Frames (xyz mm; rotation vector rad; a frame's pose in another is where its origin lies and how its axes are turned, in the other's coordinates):
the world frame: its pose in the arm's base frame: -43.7 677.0 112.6 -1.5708 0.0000 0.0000
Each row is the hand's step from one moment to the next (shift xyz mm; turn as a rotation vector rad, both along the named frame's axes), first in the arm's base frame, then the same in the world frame.
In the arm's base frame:
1: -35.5 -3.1 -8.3 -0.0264 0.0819 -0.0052
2: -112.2 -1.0 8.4 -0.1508 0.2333 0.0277
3: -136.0 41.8 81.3 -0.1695 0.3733 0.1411
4: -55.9 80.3 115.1 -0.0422 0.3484 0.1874
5: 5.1 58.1 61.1 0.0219 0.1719 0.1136
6: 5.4 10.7 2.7 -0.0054 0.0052 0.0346
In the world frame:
1: -35.5 8.3 -3.1 -0.0264 0.0052 0.0819
2: -112.2 -8.4 -1.0 -0.1508 -0.0277 0.2333
3: -136.0 -81.3 41.8 -0.1695 -0.1411 0.3733
4: -55.9 -115.1 80.3 -0.0422 -0.1874 0.3484
5: 5.1 -61.1 58.1 0.0219 -0.1136 0.1719
6: 5.4 -2.7 10.7 -0.0054 -0.0346 0.0052

